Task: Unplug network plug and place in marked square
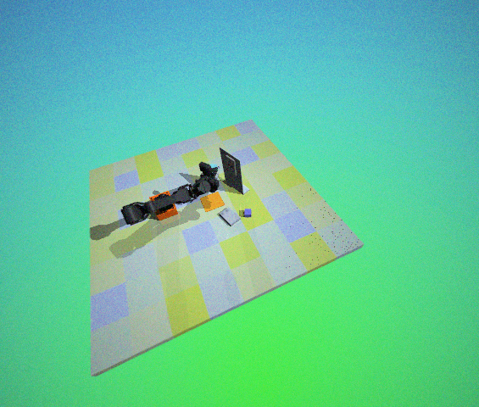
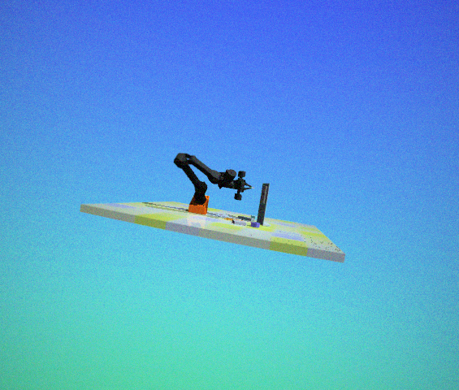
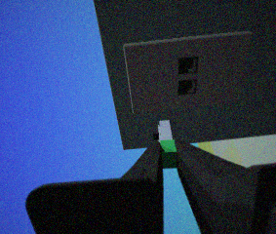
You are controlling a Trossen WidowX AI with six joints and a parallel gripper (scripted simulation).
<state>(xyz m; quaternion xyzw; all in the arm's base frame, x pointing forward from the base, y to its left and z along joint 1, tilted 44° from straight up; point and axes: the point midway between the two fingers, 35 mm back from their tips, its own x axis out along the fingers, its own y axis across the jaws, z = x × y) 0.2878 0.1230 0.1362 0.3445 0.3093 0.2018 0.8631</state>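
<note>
Right now my gripper tip is 23 cm above the orange marked square, 7 cm past it and 2 cm to the left of it. Round my gripper tip: small purple cube: 21 cm below, 18 cm to the right, 11 cm ahead; then network plug: right at my gripper tip; then grey upright panel: 11 cm below, 9 cm ahead, 4 cm to the left.
</note>
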